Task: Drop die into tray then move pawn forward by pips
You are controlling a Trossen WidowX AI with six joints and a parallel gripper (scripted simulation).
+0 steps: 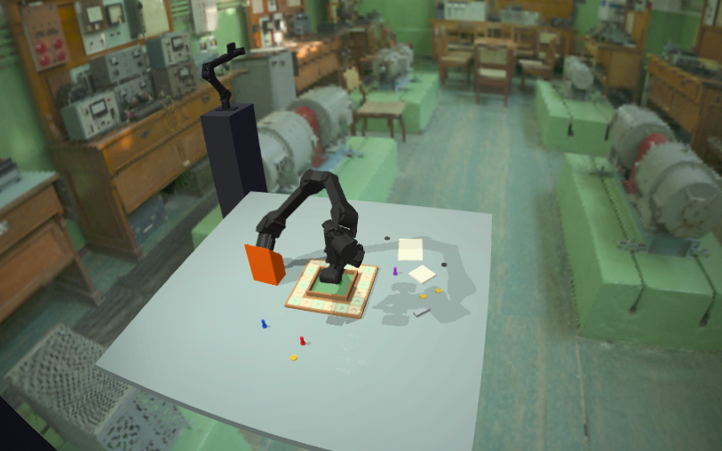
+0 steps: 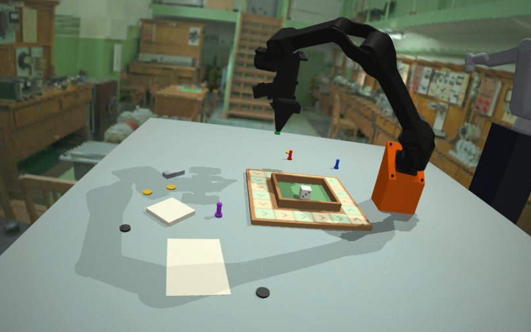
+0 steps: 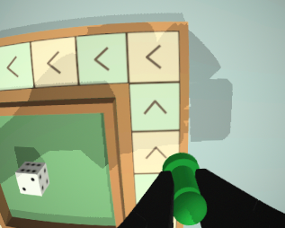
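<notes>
Right now the white die is 12 cm to the left of my gripper tip, 12 cm below it and 9 cm behind it. Round my gripper tip: red pawn 19 cm to the right, 13 cm below, 6 cm behind; then green pawn 1 cm above; then purple pawn 26 cm to the left, 13 cm below, 10 cm ahead.
</notes>
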